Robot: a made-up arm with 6 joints.
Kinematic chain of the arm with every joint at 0, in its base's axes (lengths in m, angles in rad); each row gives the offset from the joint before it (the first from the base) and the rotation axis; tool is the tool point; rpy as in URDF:
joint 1: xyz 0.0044 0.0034 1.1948 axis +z
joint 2: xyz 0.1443 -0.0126 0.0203 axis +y
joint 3: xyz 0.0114 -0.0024 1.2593 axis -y
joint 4: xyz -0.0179 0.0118 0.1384 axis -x
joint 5: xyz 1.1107 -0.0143 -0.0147 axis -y
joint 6: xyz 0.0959 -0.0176 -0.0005 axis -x
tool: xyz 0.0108 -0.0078 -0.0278 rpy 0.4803 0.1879 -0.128
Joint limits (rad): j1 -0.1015..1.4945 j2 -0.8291..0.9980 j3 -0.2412..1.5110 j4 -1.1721..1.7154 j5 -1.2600..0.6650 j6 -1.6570..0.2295
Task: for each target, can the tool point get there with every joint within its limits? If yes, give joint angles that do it. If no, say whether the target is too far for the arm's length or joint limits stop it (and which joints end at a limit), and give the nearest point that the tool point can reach.
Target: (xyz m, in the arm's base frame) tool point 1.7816 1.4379 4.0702
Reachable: no: too far | nearest point 1.2722 1.0267 3.1967 | short by 1.092 m
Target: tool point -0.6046 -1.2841 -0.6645
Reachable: no: joint limits stop it (at a limit: joint 1, joint 2, joint 3, joint 6) | nearest point 1.5873 -0.2209 0.8340 | short by 2.860 m
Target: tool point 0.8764 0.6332 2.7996
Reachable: yes | joints 0.6514 -0.1863 0.0174 0.3029 -0.0221 -0.9700
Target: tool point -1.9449 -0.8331 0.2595
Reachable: no: joint limits stop it (at a limit: joint 2, joint 3, joint 4, joint 5, joint 6) | nearest point -1.5499 -0.6636 2.7248 | short by 2.502 m
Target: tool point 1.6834 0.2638 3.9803
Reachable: no: too far | nearest point 1.3463 0.2115 3.3736 | short by 0.696 m
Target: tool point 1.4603 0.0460 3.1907
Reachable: yes | joints 0.1016 0.3938 1.1029 0.8600 -0.7559 -0.3501
